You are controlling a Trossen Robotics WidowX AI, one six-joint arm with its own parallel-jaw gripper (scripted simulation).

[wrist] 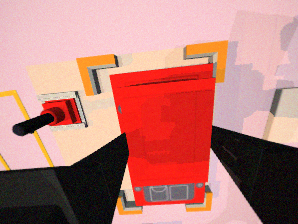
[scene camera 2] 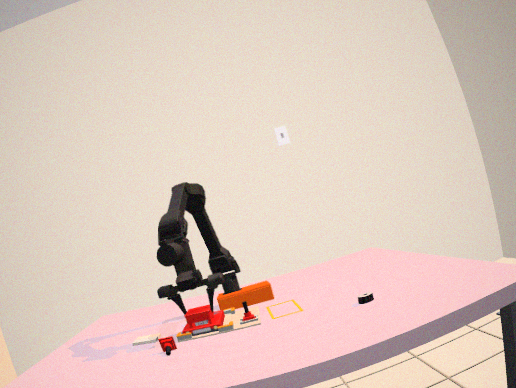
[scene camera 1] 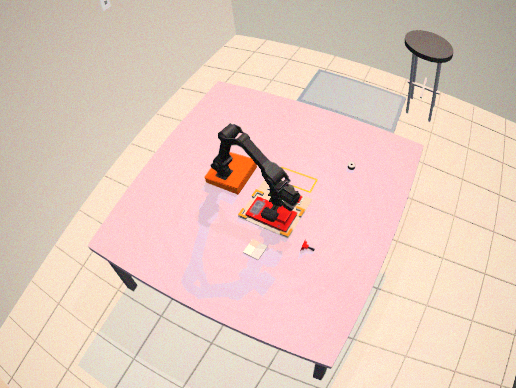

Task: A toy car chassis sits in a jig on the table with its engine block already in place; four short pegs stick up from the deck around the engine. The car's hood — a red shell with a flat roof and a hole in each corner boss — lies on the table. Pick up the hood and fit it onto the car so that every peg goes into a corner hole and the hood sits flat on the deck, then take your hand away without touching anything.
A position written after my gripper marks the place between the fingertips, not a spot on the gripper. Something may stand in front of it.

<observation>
My gripper [scene camera 2: 199,314] holds a red hood [wrist: 168,124].
My gripper is seen too in the wrist view [wrist: 166,132].
</observation>
